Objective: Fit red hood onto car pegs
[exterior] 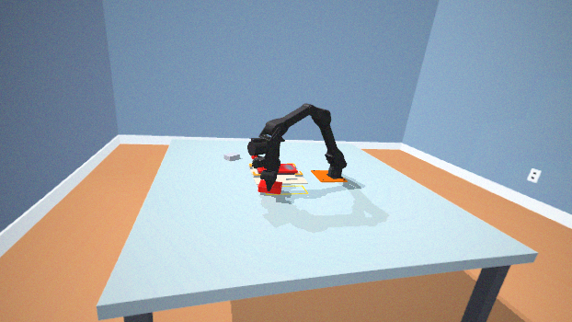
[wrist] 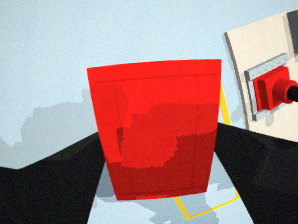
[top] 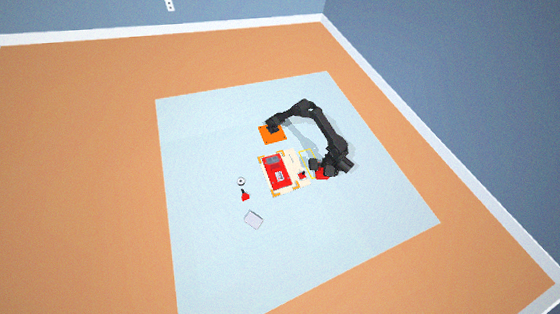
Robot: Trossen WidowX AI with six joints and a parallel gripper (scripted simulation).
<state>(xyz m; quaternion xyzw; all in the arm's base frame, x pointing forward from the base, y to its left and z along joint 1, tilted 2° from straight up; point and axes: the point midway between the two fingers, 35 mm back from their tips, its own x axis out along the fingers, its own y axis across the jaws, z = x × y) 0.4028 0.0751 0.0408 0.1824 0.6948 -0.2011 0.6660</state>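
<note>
The grey engine block lies 90 mm behind my gripper tip and 220 mm to the right of it. Also, from my gripper tip: small wheel 180 mm behind, 410 mm to the right, 20 mm below; red hood 10 mm above.
</note>
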